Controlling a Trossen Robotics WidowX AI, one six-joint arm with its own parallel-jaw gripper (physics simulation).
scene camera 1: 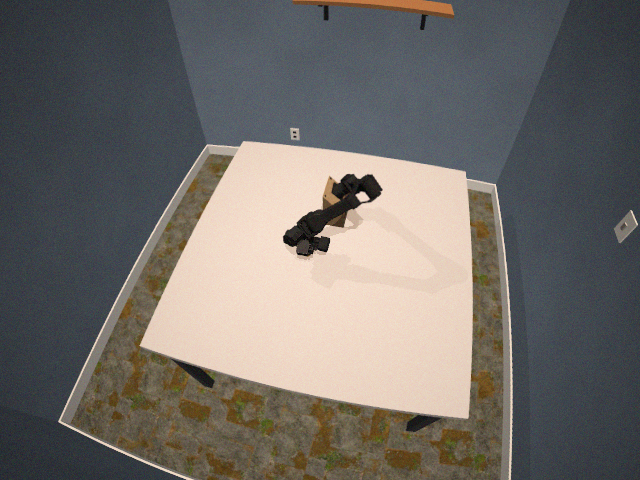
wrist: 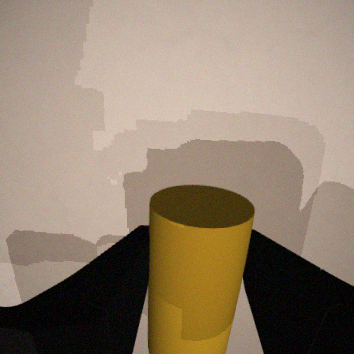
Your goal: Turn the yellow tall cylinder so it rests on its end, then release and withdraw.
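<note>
The yellow tall cylinder shows in the wrist view, with its dark round end face up in the frame and its long side running down past the bottom edge. Its lower end is cut off, and whether it touches the table cannot be told. My gripper is shut on the cylinder, one black finger against each side near the dark end. In the scene view the gripper is low over the middle of the white table, and the cylinder does not show there, hidden by the arm.
A brown wooden block-like piece stands behind the gripper, partly under the black arm. The arm's shadow falls across the right half of the table. A wall shelf is high up on the back wall.
</note>
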